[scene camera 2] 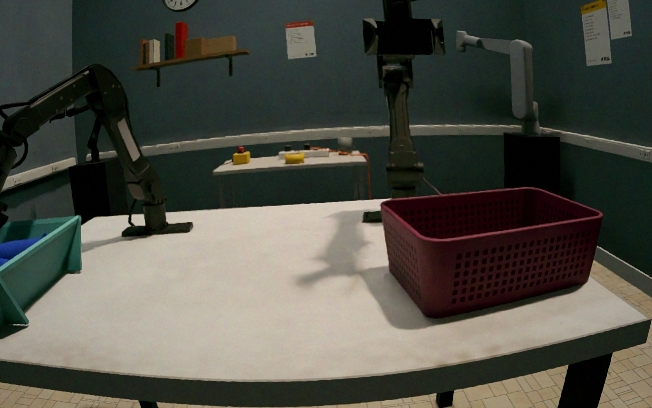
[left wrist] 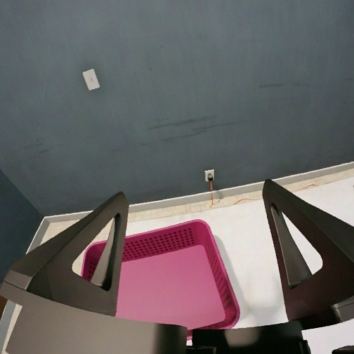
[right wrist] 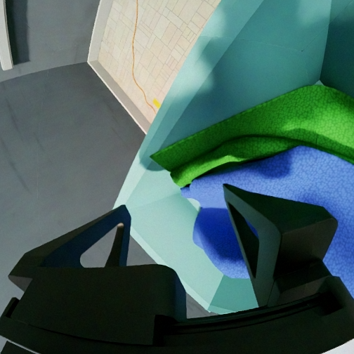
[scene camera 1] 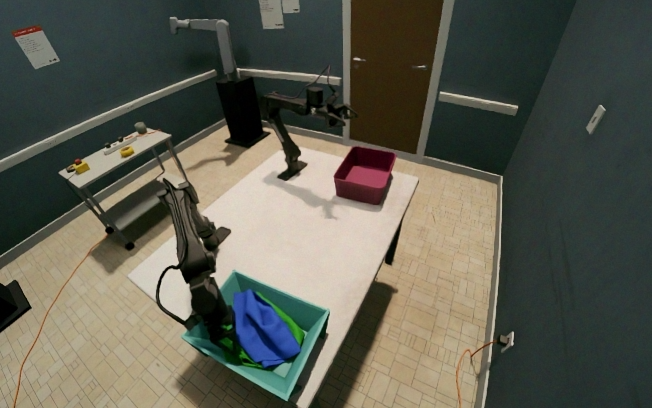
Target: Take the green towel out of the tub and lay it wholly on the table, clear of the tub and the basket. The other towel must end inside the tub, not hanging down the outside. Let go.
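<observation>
The green towel (scene camera 1: pixel 296 328) (right wrist: pixel 260 120) lies in the teal tub (scene camera 1: pixel 295 304) (scene camera 2: pixel 45 275) (right wrist: pixel 240 55), partly under the blue towel (scene camera 1: pixel 265 332) (scene camera 2: pixel 20 246) (right wrist: pixel 320 195). Green edges show on both sides of the blue cloth in scene camera 1. My right gripper (scene camera 1: pixel 227 340) (right wrist: pixel 173 201) is open and points down at the left end of the tub, close to the towels. In the right wrist view one finger is in front of the blue towel; no cloth is gripped. My left gripper (scene camera 1: pixel 350 118) (left wrist: pixel 191 192) is open and empty, high near the basket.
The crimson basket (scene camera 1: pixel 357 192) (scene camera 2: pixel 520 270) (left wrist: pixel 225 285) is empty and stands near the far right corner of the white table (scene camera 1: pixel 280 245) (scene camera 2: pixel 210 320) in scene camera 1. The tub stands at the table's near end. A cart (scene camera 1: pixel 112 162) stands beyond the arms' side.
</observation>
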